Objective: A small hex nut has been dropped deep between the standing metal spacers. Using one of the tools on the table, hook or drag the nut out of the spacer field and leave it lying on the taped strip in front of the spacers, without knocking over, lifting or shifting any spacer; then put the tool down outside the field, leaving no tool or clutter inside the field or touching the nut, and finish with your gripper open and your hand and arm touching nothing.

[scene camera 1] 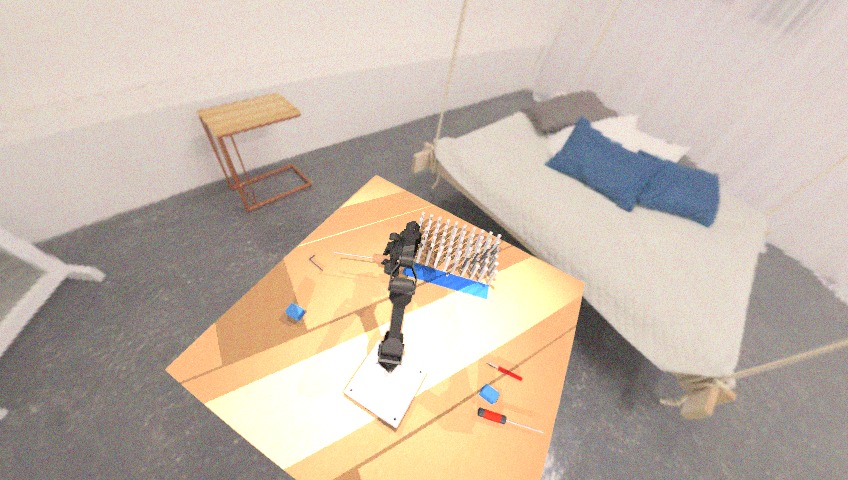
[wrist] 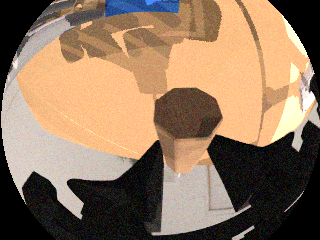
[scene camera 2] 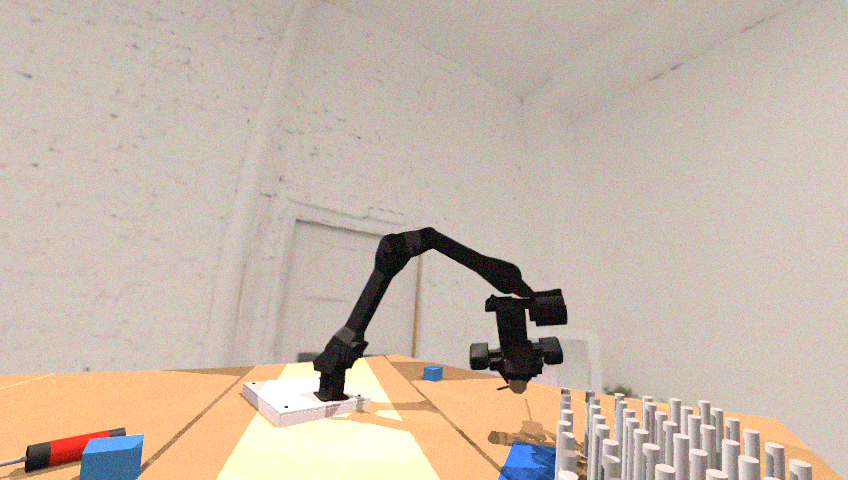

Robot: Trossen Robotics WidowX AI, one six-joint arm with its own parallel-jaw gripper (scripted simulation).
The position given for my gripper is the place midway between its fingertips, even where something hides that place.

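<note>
Blue taped strip [scene camera 1: 434, 276] in view. Wooden-handled tool [wrist: 186, 119], carried by my gripper [scene camera 2: 517, 382] [wrist: 182, 140].
</note>
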